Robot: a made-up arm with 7 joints. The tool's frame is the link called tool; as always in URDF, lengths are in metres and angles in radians. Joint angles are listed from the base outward.
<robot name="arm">
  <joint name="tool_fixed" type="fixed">
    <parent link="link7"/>
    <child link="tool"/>
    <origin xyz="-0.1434 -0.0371 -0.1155"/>
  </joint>
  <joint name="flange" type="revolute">
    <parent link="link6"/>
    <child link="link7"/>
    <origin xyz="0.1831 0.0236 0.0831"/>
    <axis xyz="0 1 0"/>
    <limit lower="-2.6" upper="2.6"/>
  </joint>
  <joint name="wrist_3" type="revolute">
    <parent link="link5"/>
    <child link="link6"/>
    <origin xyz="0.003 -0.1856 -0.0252"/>
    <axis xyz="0 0 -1"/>
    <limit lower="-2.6" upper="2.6"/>
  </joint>
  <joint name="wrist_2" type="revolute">
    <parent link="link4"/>
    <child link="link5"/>
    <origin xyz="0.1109 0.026 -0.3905"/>
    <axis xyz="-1 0 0"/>
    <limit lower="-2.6" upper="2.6"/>
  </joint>
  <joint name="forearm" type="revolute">
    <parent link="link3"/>
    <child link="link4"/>
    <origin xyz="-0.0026 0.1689 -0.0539"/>
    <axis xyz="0 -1 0"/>
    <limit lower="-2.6" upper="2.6"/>
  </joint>
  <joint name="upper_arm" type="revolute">
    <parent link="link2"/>
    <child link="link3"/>
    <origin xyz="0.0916 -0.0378 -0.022"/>
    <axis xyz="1 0 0"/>
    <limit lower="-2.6" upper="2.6"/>
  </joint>
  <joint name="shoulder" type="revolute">
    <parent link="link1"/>
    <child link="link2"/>
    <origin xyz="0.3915 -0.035 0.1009"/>
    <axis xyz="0 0 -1"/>
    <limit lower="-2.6" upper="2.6"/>
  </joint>
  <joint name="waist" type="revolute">
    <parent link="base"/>
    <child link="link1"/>
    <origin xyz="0 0 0.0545"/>
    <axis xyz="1 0 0"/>
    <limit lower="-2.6" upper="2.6"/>
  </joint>
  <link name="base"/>
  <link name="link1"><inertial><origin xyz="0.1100 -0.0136 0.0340"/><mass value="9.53"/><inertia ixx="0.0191" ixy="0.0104" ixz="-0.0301" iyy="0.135" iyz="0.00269" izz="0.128"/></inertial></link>
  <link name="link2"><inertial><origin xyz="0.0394 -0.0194 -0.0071"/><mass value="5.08"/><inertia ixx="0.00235" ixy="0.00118" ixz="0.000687" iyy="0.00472" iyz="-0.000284" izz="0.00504"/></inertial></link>
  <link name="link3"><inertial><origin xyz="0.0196 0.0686 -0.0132"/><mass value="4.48"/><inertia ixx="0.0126" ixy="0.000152" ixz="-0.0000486" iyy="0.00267" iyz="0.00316" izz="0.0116"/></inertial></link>
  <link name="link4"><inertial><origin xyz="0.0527 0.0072 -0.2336"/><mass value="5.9"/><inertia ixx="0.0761" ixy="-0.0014" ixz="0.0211" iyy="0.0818" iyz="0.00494" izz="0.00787"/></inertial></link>
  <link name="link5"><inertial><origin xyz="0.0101 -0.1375 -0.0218"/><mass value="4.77"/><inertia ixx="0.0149" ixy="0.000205" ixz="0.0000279" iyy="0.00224" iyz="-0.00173" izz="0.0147"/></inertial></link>
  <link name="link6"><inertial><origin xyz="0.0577 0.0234 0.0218"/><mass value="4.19"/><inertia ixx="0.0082" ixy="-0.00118" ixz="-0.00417" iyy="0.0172" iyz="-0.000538" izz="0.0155"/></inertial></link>
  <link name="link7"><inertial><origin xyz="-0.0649 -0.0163 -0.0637"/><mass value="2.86"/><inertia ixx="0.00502" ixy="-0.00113" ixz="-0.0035" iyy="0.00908" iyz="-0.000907" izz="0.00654"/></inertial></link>
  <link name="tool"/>
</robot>
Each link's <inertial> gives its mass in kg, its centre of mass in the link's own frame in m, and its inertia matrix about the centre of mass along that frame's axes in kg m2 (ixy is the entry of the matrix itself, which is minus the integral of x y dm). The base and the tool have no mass. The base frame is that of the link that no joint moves.
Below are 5 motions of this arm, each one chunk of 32 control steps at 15 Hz.
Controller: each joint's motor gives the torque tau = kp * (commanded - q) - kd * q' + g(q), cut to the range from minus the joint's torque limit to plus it. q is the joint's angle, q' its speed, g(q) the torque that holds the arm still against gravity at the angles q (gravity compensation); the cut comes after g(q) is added. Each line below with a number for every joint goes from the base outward.
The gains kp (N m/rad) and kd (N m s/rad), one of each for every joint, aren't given. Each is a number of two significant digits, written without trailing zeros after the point. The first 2 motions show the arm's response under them.
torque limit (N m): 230 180 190 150 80 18 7.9
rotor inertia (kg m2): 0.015 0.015 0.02 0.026 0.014 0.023 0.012
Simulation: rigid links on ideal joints. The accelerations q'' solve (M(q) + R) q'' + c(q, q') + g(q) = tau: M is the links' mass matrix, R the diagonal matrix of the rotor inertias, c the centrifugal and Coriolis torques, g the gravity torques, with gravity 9.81 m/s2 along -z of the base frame. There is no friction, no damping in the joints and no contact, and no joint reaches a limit. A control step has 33 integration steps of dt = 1/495 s. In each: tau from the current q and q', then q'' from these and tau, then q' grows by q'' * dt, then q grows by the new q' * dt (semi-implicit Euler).
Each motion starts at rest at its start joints. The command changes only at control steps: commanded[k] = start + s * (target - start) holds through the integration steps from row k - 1 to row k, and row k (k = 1, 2, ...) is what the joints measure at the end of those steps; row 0 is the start. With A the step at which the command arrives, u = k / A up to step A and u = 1 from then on. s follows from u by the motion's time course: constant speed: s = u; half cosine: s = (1 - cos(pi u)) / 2; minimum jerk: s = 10 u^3 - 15 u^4 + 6 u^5; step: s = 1 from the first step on.
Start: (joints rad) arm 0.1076 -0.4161 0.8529 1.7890 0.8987 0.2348 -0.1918
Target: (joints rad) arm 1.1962 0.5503 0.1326 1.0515 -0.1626 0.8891 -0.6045
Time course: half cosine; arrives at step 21
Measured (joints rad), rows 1 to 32:
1: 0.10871 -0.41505 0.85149 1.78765 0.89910 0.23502 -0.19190
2: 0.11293 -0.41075 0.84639 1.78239 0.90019 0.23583 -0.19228
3: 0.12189 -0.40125 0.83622 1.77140 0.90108 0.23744 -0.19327
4: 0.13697 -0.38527 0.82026 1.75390 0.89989 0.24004 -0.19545
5: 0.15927 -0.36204 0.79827 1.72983 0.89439 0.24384 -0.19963
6: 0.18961 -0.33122 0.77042 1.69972 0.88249 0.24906 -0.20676
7: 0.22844 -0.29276 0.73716 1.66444 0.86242 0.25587 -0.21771
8: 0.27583 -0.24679 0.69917 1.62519 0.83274 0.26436 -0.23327
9: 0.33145 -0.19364 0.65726 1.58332 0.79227 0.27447 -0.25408
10: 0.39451 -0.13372 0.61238 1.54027 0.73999 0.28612 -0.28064
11: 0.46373 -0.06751 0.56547 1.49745 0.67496 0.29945 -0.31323
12: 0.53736 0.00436 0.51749 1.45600 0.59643 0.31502 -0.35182
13: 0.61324 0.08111 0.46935 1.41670 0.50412 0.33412 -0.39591
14: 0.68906 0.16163 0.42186 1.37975 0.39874 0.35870 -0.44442
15: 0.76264 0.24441 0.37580 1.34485 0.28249 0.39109 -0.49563
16: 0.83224 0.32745 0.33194 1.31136 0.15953 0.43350 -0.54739
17: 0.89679 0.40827 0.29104 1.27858 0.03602 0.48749 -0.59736
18: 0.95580 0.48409 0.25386 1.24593 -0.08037 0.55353 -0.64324
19: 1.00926 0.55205 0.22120 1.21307 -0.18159 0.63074 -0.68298
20: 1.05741 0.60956 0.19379 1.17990 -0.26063 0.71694 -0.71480
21: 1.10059 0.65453 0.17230 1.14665 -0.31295 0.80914 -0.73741
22: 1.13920 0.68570 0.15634 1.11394 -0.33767 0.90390 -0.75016
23: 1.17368 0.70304 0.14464 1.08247 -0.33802 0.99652 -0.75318
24: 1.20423 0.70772 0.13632 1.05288 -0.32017 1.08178 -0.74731
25: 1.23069 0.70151 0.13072 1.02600 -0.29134 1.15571 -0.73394
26: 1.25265 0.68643 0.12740 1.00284 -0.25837 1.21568 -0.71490
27: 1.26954 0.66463 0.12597 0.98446 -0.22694 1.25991 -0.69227
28: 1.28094 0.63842 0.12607 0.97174 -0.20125 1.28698 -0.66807
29: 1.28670 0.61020 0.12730 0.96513 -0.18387 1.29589 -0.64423
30: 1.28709 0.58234 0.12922 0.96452 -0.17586 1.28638 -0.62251
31: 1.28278 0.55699 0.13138 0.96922 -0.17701 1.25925 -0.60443
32: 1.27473 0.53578 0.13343 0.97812 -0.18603 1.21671 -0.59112
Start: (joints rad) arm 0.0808 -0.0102 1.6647 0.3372 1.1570 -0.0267 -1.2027
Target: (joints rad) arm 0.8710 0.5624 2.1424 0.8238 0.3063 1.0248 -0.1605
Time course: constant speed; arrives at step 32
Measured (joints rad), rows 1 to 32:
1: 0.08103 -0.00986 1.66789 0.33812 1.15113 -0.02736 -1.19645
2: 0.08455 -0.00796 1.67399 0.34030 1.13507 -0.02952 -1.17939
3: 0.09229 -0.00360 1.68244 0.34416 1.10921 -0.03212 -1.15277
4: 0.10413 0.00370 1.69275 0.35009 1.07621 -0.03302 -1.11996
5: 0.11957 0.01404 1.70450 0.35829 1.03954 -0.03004 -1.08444
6: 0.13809 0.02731 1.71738 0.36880 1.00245 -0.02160 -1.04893
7: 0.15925 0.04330 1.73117 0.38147 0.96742 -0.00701 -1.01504
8: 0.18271 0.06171 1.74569 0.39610 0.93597 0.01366 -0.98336
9: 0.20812 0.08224 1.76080 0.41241 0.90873 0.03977 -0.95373
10: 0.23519 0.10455 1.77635 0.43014 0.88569 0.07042 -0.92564
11: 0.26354 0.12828 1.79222 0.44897 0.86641 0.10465 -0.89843
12: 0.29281 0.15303 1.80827 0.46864 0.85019 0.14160 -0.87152
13: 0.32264 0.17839 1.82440 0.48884 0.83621 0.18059 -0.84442
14: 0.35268 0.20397 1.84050 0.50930 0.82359 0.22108 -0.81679
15: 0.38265 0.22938 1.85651 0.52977 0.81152 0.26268 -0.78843
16: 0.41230 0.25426 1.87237 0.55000 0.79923 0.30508 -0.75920
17: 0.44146 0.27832 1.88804 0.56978 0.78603 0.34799 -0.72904
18: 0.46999 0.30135 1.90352 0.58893 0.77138 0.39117 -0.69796
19: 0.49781 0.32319 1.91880 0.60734 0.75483 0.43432 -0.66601
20: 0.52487 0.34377 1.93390 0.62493 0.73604 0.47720 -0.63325
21: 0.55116 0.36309 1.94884 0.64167 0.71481 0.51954 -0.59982
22: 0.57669 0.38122 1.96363 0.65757 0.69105 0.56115 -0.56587
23: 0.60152 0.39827 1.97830 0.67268 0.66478 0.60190 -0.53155
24: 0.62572 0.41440 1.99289 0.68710 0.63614 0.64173 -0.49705
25: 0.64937 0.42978 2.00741 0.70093 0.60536 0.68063 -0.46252
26: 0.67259 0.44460 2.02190 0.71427 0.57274 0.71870 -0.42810
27: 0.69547 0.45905 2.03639 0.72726 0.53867 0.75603 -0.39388
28: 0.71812 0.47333 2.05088 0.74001 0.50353 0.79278 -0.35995
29: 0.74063 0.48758 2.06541 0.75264 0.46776 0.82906 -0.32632
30: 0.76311 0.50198 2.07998 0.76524 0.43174 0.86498 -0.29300
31: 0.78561 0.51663 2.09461 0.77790 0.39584 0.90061 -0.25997
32: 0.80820 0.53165 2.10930 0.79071 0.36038 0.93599 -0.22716
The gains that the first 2 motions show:
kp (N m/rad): 61 83 240 80 10 3.3 4.3
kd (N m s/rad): 12 11 44 13 1.7 0.83 0.71
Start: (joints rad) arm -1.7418 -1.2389 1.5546 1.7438 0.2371 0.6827 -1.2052
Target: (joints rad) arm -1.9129 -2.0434 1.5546 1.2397 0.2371 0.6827 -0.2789
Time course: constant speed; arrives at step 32
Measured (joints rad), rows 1 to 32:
1: -1.74196 -1.24062 1.55495 1.74432 0.23811 0.68125 -1.20227
2: -1.74252 -1.24512 1.55542 1.74405 0.24165 0.67751 -1.19431
3: -1.74357 -1.25314 1.55587 1.74198 0.24820 0.67144 -1.18168
4: -1.74518 -1.26514 1.55619 1.73743 0.25735 0.66353 -1.16513
5: -1.74741 -1.28125 1.55633 1.73000 0.26808 0.65457 -1.14528
6: -1.75031 -1.30130 1.55629 1.71958 0.27887 0.64537 -1.12251
7: -1.75392 -1.32493 1.55610 1.70628 0.28804 0.63661 -1.09706
8: -1.75824 -1.35160 1.55579 1.69038 0.29400 0.62872 -1.06915
9: -1.76325 -1.38066 1.55541 1.67230 0.29546 0.62190 -1.03911
10: -1.76893 -1.41144 1.55500 1.65253 0.29166 0.61621 -1.00734
11: -1.77523 -1.44329 1.55462 1.63158 0.28246 0.61169 -0.97434
12: -1.78207 -1.47563 1.55429 1.60994 0.26834 0.60840 -0.94064
13: -1.78939 -1.50800 1.55403 1.58803 0.25028 0.60651 -0.90673
14: -1.79709 -1.54004 1.55385 1.56620 0.22966 0.60618 -0.87302
15: -1.80502 -1.57151 1.55375 1.54471 0.20804 0.60757 -0.83984
16: -1.81307 -1.60228 1.55371 1.52375 0.18698 0.61076 -0.80736
17: -1.82110 -1.63227 1.55373 1.50343 0.16791 0.61572 -0.77565
18: -1.82896 -1.66146 1.55379 1.48382 0.15194 0.62227 -0.74470
19: -1.83657 -1.68985 1.55387 1.46494 0.13985 0.63011 -0.71440
20: -1.84385 -1.71747 1.55397 1.44679 0.13201 0.63883 -0.68463
21: -1.85075 -1.74434 1.55407 1.42936 0.12846 0.64800 -0.65525
22: -1.85727 -1.77052 1.55417 1.41259 0.12892 0.65715 -0.62615
23: -1.86341 -1.79604 1.55426 1.39645 0.13288 0.66586 -0.59722
24: -1.86918 -1.82094 1.55433 1.38089 0.13968 0.67373 -0.56838
25: -1.87463 -1.84529 1.55440 1.36582 0.14856 0.68048 -0.53959
26: -1.87978 -1.86915 1.55444 1.35120 0.15876 0.68589 -0.51081
27: -1.88467 -1.89260 1.55448 1.33693 0.16957 0.68984 -0.48205
28: -1.88934 -1.91573 1.55450 1.32294 0.18033 0.69229 -0.45329
29: -1.89384 -1.93864 1.55452 1.30913 0.19053 0.69327 -0.42454
30: -1.89822 -1.96144 1.55453 1.29541 0.19974 0.69291 -0.39582
31: -1.90255 -1.98423 1.55455 1.28170 0.20767 0.69139 -0.36714
32: -1.90690 -2.00714 1.55456 1.26790 0.21414 0.68893 -0.33850

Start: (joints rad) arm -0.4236 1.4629 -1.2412 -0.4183 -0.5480 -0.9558 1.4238
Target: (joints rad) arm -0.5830 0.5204 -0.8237 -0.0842 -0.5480 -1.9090 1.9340
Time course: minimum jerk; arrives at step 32
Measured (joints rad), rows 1 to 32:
1: -0.42361 1.46287 -1.24119 -0.41832 -0.54801 -0.95582 1.42381
2: -0.42364 1.46263 -1.24109 -0.41847 -0.54811 -0.95602 1.42386
3: -0.42375 1.46183 -1.24071 -0.41888 -0.54842 -0.95683 1.42411
4: -0.42392 1.45996 -1.23974 -0.41960 -0.54913 -0.95899 1.42476
5: -0.42415 1.45638 -1.23782 -0.42058 -0.55043 -0.96350 1.42614
6: -0.42443 1.45040 -1.23455 -0.42163 -0.55253 -0.97145 1.42862
7: -0.42476 1.44126 -1.22957 -0.42243 -0.55560 -0.98387 1.43258
8: -0.42520 1.42824 -1.22258 -0.42258 -0.55972 -1.00164 1.43842
9: -0.42584 1.41066 -1.21337 -0.42156 -0.56493 -1.02530 1.44649
10: -0.42680 1.38793 -1.20185 -0.41886 -0.57117 -1.05502 1.45711
11: -0.42827 1.35962 -1.18801 -0.41394 -0.57834 -1.09056 1.47054
12: -0.43046 1.32546 -1.17199 -0.40630 -0.58627 -1.13125 1.48694
13: -0.43362 1.28539 -1.15396 -0.39553 -0.59480 -1.17605 1.50637
14: -0.43801 1.23959 -1.13421 -0.38136 -0.60370 -1.22364 1.52875
15: -0.44387 1.18848 -1.11303 -0.36365 -0.61277 -1.27257 1.55380
16: -0.45143 1.13268 -1.09075 -0.34244 -0.62173 -1.32138 1.58113
17: -0.46082 1.07305 -1.06772 -0.31797 -0.63021 -1.36873 1.61019
18: -0.47209 1.01059 -1.04427 -0.29061 -0.63775 -1.41350 1.64035
19: -0.48516 0.94643 -1.02074 -0.26091 -0.64372 -1.45488 1.67101
20: -0.49982 0.88179 -0.99746 -0.22952 -0.64742 -1.49230 1.70162
21: -0.51573 0.81795 -0.97476 -0.19720 -0.64809 -1.52545 1.73175
22: -0.53243 0.75618 -0.95295 -0.16475 -0.64503 -1.55424 1.76110
23: -0.54933 0.69774 -0.93231 -0.13305 -0.63776 -1.57874 1.78947
24: -0.56577 0.64378 -0.91312 -0.10296 -0.62609 -1.59922 1.81670
25: -0.58106 0.59539 -0.89559 -0.07535 -0.61026 -1.61610 1.84261
26: -0.59449 0.55343 -0.87989 -0.05103 -0.59095 -1.62999 1.86698
27: -0.60547 0.51860 -0.86615 -0.03072 -0.56934 -1.64166 1.88948
28: -0.61354 0.49129 -0.85444 -0.01498 -0.54695 -1.65199 1.90971
29: -0.61851 0.47163 -0.84476 -0.00419 -0.52559 -1.66190 1.92722
30: -0.62043 0.45942 -0.83708 0.00154 -0.50710 -1.67224 1.94157
31: -0.61965 0.45413 -0.83129 0.00232 -0.49313 -1.68381 1.95239
32: -0.61676 0.45487 -0.82721 -0.00147 -0.48492 -1.69732 1.95948

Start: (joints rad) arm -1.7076 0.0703 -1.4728 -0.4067 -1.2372 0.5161 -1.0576
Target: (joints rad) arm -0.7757 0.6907 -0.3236 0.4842 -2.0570 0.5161 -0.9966
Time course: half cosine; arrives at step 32
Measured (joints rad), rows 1 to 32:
1: -1.70795 0.07093 -1.47220 -0.40598 -1.23671 0.51634 -1.05764
2: -1.70907 0.07323 -1.46993 -0.40336 -1.23469 0.51739 -1.05791
3: -1.71097 0.07779 -1.46523 -0.39810 -1.23029 0.51985 -1.05866
4: -1.71343 0.08496 -1.45752 -0.38978 -1.22317 0.52422 -1.06004
5: -1.71604 0.09492 -1.44639 -0.37814 -1.21353 0.53086 -1.06210
6: -1.71828 0.10771 -1.43158 -0.36309 -1.20202 0.53995 -1.06484
7: -1.71954 0.12332 -1.41289 -0.34459 -1.18959 0.55157 -1.06820
8: -1.71914 0.14168 -1.39024 -0.32270 -1.17743 0.56568 -1.07215
9: -1.71636 0.16269 -1.36361 -0.29750 -1.16686 0.58217 -1.07670
10: -1.71047 0.18626 -1.33302 -0.26915 -1.15924 0.60088 -1.08188
11: -1.70076 0.21224 -1.29860 -0.23783 -1.15597 0.62160 -1.08779
12: -1.68659 0.24053 -1.26049 -0.20380 -1.15840 0.64414 -1.09453
13: -1.66735 0.27098 -1.21891 -0.16737 -1.16774 0.66836 -1.10223
14: -1.64254 0.30345 -1.17414 -0.12895 -1.18498 0.69416 -1.11103
15: -1.61175 0.33776 -1.12649 -0.08905 -1.21080 0.72159 -1.12100
16: -1.57464 0.37364 -1.07633 -0.04827 -1.24543 0.75080 -1.13212
17: -1.53098 0.41076 -1.02405 -0.00733 -1.28856 0.78201 -1.14429
18: -1.48061 0.44859 -0.97008 0.03299 -1.33935 0.81543 -1.15721
19: -1.42350 0.48644 -0.91489 0.07188 -1.39647 0.85118 -1.17043
20: -1.35981 0.52338 -0.85896 0.10854 -1.45831 0.88915 -1.18332
21: -1.28995 0.55833 -0.80282 0.14231 -1.52319 0.92894 -1.19516
22: -1.21470 0.59005 -0.74706 0.17267 -1.58967 0.96991 -1.20518
23: -1.13520 0.61735 -0.69224 0.19933 -1.65670 1.01121 -1.21266
24: -1.05301 0.63911 -0.63897 0.22221 -1.72369 1.05190 -1.21700
25: -0.96998 0.65449 -0.58781 0.24150 -1.79051 1.09103 -1.21779
26: -0.88822 0.66292 -0.53928 0.25762 -1.85737 1.12767 -1.21479
27: -0.80993 0.66419 -0.49384 0.27119 -1.92477 1.16082 -1.20800
28: -0.73725 0.65848 -0.45191 0.28308 -1.99336 1.18939 -1.19758
29: -0.67217 0.64629 -0.41383 0.29432 -2.06381 1.21202 -1.18391
30: -0.61639 0.62855 -0.37995 0.30606 -2.13666 1.22707 -1.16752
31: -0.57121 0.60646 -0.35057 0.31942 -2.21204 1.23255 -1.14909
32: -0.53745 0.58158 -0.32604 0.33533 -2.28952 1.22631 -1.12934

